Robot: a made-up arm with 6 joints. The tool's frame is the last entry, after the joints.
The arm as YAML. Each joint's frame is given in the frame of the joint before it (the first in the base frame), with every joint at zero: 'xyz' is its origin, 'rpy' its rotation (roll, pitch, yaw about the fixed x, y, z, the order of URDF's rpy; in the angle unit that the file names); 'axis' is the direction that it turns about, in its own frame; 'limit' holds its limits. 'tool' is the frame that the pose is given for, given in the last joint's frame.
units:
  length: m
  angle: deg
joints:
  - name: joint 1
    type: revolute
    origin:
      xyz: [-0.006, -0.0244, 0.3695]
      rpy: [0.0, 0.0, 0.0]
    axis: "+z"
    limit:
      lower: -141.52
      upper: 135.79
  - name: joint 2
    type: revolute
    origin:
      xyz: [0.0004, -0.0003, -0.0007]
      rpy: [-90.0, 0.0, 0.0]
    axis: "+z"
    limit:
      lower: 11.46
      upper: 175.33
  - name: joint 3
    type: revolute
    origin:
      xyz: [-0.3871, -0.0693, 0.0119]
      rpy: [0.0, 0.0, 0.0]
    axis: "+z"
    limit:
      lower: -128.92
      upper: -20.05
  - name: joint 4
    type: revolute
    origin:
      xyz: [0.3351, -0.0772, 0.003]
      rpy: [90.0, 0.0, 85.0]
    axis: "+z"
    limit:
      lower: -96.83
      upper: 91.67
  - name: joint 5
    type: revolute
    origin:
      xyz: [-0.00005, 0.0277, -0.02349]
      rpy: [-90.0, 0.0, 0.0]
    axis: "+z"
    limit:
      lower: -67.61
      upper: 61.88
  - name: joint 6
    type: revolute
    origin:
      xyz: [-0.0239, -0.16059, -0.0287]
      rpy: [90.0, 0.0, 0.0]
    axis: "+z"
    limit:
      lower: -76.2
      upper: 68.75
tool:
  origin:
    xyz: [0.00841, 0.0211, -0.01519]
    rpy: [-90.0, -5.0, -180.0]
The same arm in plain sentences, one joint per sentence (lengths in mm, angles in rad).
The arm has six revolute joints in a row. What follows holds with every joint at zero, and every direction is one of the base frame's.
Joint 1 is mounted 6 mm along -x and 24.4 mm along -y and 369.5 mm along +z from the base frame's origin and rotates about +z, from -2.47 to 2.37 rad.
Joint 2 is mounted 0.4 mm along +x and 0.3 mm along -y and 0.7 mm along -z from joint 1 and rotates about +y, from 0.2 to 3.0601 rad.
Joint 3 is mounted 387.1 mm along -x and 11.9 mm along +y and 69.3 mm along +z from joint 2 and rotates about +y, from -2.2501 to -0.3499 rad.
Joint 4 is mounted 335.1 mm along +x and 3 mm along +y and 77.2 mm along +z from joint 3 and rotates about the direction (0.996191, 0, 0.087199), from -1.69 to 1.5999 rad.
Joint 5 is mounted 23.4 mm along -x and 27.7 mm along +y and 2 mm along -z from joint 4 and rotates about +y, from -1.18 to 1.08 rad.
Joint 6 is mounted 157.9 mm along +x and 28.7 mm along -y and 37.8 mm along +z from joint 5 and rotates about the direction (0.996191, 0, 0.087199), from -1.3299 to 1.1999 rad.
The tool frame, which is the frame that the pose is given for, is mounted 14.4 mm along -x and 21.1 mm along +y and 9.7 mm along -z from joint 6; its axes are the base frame's turned by roll 1.5708, pitch -1.5708 and yaw 0 rad (as in URDF: about the fixed x, then y, then z).

